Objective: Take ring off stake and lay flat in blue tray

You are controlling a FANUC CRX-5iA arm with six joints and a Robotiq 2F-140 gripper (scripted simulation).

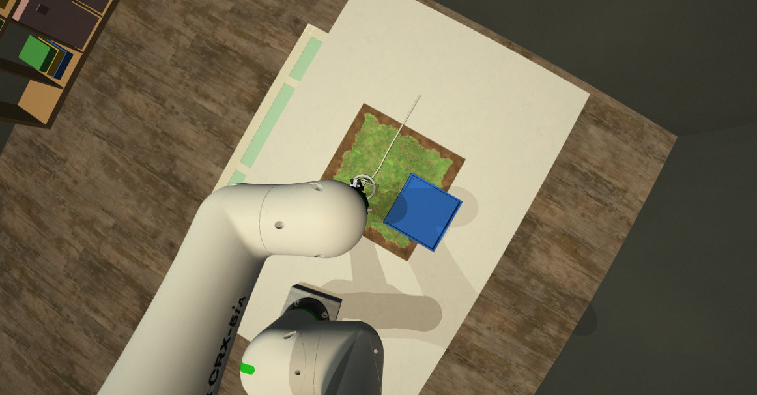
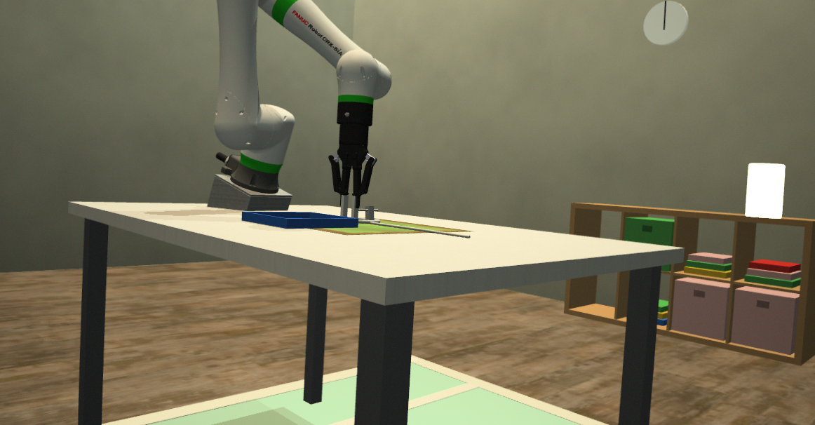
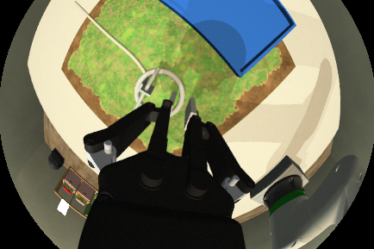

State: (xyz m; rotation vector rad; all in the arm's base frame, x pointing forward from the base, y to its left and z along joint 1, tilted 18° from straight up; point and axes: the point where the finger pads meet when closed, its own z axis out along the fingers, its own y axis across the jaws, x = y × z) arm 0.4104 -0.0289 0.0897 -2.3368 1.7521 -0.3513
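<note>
Now: hand 40 mm short of the ring, 10 mm to the right of it and 30 mm above it. Also, from my hand: blue tray 30 mm ahead, 210 mm to the right, 30 mm below; then short grey stake 60 mm ahead, 10 mm to the left, 10 mm below; then grass mat 80 mm ahead, 50 mm to the right, 50 mm below.
</note>
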